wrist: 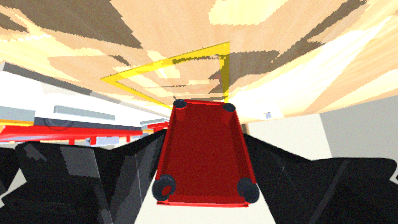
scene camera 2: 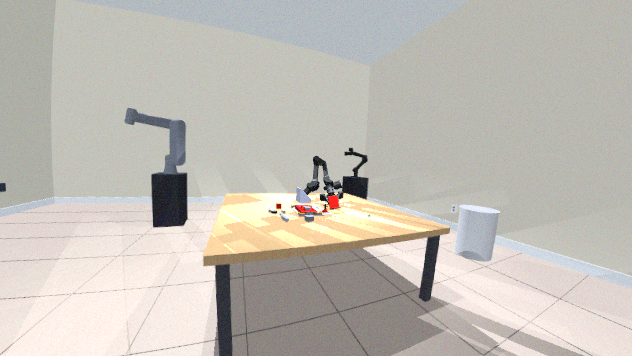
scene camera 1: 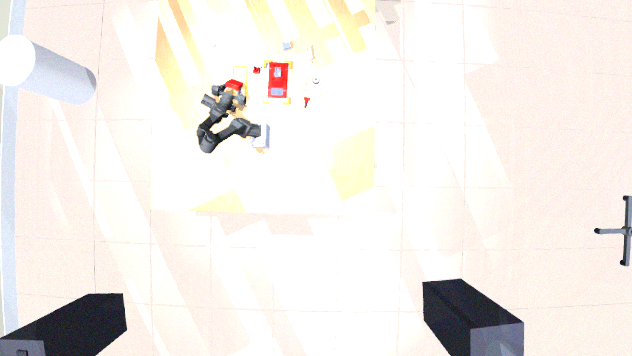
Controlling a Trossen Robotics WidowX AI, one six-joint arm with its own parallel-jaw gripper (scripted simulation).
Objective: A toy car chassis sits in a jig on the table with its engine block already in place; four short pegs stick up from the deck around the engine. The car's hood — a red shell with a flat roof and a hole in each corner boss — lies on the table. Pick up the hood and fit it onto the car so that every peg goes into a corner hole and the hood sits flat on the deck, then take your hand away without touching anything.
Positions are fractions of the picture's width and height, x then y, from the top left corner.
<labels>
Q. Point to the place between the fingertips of my gripper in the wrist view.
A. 0.51,0.60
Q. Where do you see a red hood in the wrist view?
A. At 0.51,0.73
</labels>
